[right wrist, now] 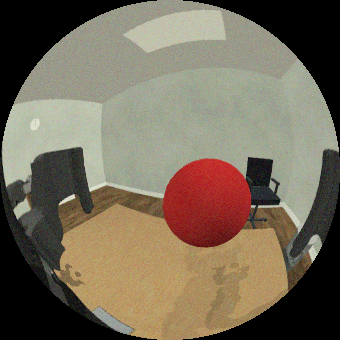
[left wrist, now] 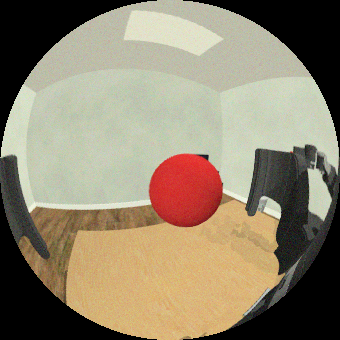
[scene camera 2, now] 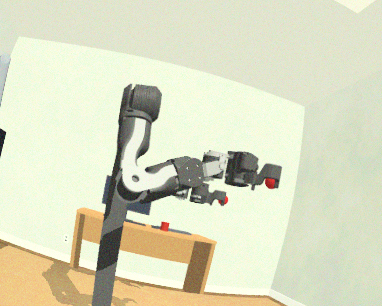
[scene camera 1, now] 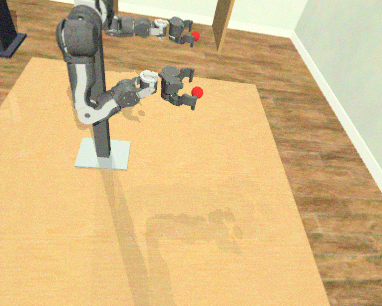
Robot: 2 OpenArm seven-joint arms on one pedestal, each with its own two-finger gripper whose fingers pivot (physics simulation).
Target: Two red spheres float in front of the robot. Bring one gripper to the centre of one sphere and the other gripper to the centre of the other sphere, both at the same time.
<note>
In view: my right gripper (scene camera 2: 267,179), a red sphere (right wrist: 206,202) and a red sphere (left wrist: 185,189).
My right gripper shows as well in scene camera 1 (scene camera 1: 194,88).
</note>
